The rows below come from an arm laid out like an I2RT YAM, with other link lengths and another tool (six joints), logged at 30 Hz.
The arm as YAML. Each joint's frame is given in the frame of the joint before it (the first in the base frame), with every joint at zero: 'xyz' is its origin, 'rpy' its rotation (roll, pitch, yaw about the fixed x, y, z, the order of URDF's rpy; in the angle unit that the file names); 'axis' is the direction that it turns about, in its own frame. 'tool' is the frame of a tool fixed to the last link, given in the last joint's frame.
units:
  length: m
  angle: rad
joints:
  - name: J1
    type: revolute
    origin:
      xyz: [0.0, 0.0, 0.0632]
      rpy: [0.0, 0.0, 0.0]
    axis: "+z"
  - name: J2
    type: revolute
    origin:
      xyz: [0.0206, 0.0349, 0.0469]
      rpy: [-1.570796, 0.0, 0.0]
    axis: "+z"
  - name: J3
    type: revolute
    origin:
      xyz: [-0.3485, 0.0, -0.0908]
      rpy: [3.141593, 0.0, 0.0]
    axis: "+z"
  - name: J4
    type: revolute
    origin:
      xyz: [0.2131, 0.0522, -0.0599]
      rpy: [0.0, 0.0, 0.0]
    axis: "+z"
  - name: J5
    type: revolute
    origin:
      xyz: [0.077, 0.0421, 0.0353]
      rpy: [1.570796, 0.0, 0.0]
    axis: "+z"
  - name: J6
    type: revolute
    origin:
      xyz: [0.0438, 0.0, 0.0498]
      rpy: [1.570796, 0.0, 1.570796]
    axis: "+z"
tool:
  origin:
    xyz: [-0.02, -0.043, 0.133]
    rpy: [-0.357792, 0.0, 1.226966]
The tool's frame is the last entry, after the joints.
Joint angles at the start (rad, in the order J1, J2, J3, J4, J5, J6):
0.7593 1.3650 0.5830 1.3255 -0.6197 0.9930
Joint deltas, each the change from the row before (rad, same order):
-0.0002 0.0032 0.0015 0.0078 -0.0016 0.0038
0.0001 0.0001 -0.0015 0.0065 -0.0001 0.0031
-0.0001 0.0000 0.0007 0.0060 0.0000 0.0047
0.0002 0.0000 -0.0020 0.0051 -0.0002 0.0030
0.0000 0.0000 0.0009 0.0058 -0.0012 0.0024
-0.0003 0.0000 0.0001 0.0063 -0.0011 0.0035
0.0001 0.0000 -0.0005 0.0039 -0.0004 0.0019
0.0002 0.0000 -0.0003 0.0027 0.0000 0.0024
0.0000 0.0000 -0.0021 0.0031 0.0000 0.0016
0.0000 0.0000 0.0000 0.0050 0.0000 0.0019
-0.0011 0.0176 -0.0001 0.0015 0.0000 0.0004
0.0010 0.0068 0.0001 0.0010 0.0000 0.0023
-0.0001 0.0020 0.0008 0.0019 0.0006 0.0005
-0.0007 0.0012 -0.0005 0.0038 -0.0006 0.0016
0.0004 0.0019 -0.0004 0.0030 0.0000 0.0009
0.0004 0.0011 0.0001 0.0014 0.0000 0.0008
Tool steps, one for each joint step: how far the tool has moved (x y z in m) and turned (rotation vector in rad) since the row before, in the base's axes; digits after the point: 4 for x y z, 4 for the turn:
0.0000 0.0001 0.0009 0.0040 -0.0016 0.0028
-0.0005 -0.0006 0.0006 0.0036 -0.0008 0.0015
-0.0004 -0.0007 0.0013 0.0051 -0.0006 0.0019
-0.0005 -0.0004 0.0002 0.0024 0.0004 0.0017
-0.0008 -0.0006 0.0013 0.0044 -0.0032 0.0021
-0.0006 -0.0007 0.0011 0.0043 -0.0019 0.0022
-0.0004 -0.0004 0.0005 0.0024 -0.0009 0.0013
-0.0002 -0.0002 0.0004 0.0019 0.0004 0.0013
-0.0002 -0.0003 -0.0002 0.0008 0.0007 0.0007
-0.0005 -0.0005 0.0009 0.0036 -0.0019 0.0009
0.0050 0.0043 -0.0050 -0.0111 0.0121 -0.0009
0.0016 0.0019 -0.0019 -0.0037 0.0062 0.0020
0.0005 0.0002 0.0001 0.0008 0.0002 -0.0004
0.0001 -0.0002 0.0001 0.0014 -0.0003 0.0005
0.0001 0.0003 -0.0002 0.0006 0.0003 0.0008
0.0001 0.0002 -0.0001 0.0003 0.0004 0.0008

